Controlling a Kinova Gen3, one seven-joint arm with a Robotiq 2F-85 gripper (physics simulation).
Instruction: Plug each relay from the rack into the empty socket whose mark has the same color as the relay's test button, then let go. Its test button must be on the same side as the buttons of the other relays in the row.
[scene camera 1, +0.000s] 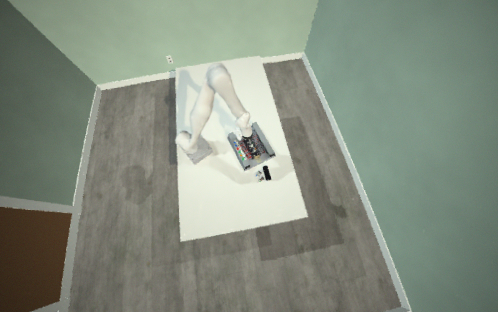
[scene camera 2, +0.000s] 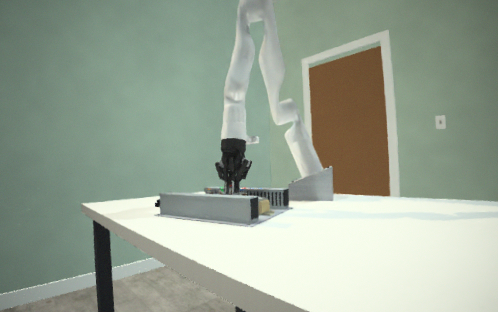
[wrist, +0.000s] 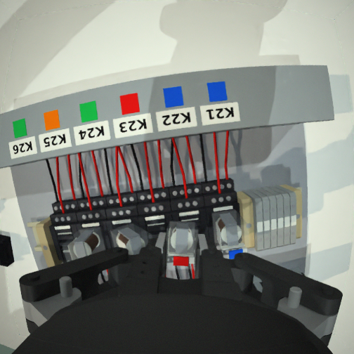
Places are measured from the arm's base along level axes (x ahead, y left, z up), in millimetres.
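Pixels of known places: gripper, fingertip midpoint: (scene camera 1: 249, 141) (scene camera 2: 231, 194); arm's base at its link origin: (scene camera 2: 312, 173).
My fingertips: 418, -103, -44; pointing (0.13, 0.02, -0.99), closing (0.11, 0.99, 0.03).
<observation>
Ahead of a thing's pixels: the offset from my fingertips to its middle, as dx, dy, dz.
My gripper (scene camera 1: 247, 141) (scene camera 2: 231, 191) (wrist: 181, 244) points down at the relay row, shut on a clear relay (wrist: 181, 239) with a red test button (wrist: 181, 261). In the wrist view this relay appears between the K23 socket (wrist: 154, 221) and the K22 socket (wrist: 189, 217), nearer K22; its height above them is unclear. The red mark (wrist: 130, 103) is above K23, a blue mark (wrist: 173, 96) above K22. The K21 relay (wrist: 227, 230) has its blue button (wrist: 235, 254) on the lower side, like the held relay's. The K24 relay (wrist: 128, 238) and K25 relay (wrist: 85, 244) have hidden buttons.
A grey cable duct {+100, -15, -20} (scene camera 2: 207, 206) (wrist: 285, 95) runs along each side of the row. Grey terminal blocks (wrist: 275, 220) stand beside K21. The black rack {+21, -265, -41} (scene camera 1: 267, 173) (wrist: 5, 250) lies beyond the K26 end, with small loose relays {-35, -249, -42} (scene camera 1: 259, 176) beside it.
</observation>
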